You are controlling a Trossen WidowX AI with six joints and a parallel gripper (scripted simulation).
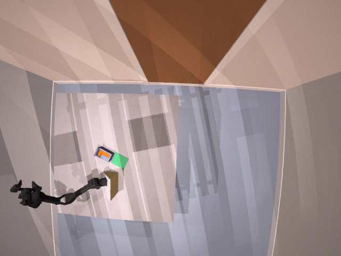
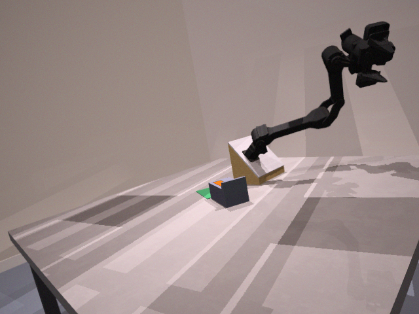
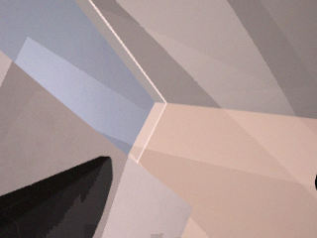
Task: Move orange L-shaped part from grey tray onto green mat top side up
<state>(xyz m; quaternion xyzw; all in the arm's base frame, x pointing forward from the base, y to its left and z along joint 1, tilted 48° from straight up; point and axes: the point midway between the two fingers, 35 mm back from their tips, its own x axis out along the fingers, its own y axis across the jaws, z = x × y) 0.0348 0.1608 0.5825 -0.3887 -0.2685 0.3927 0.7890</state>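
The orange L-shaped part is 490 mm to the right of my gripper tip, 310 mm below it and 190 mm ahead of it. Round my gripper tip: green mat 650 mm to the right, 380 mm below, 130 mm ahead.
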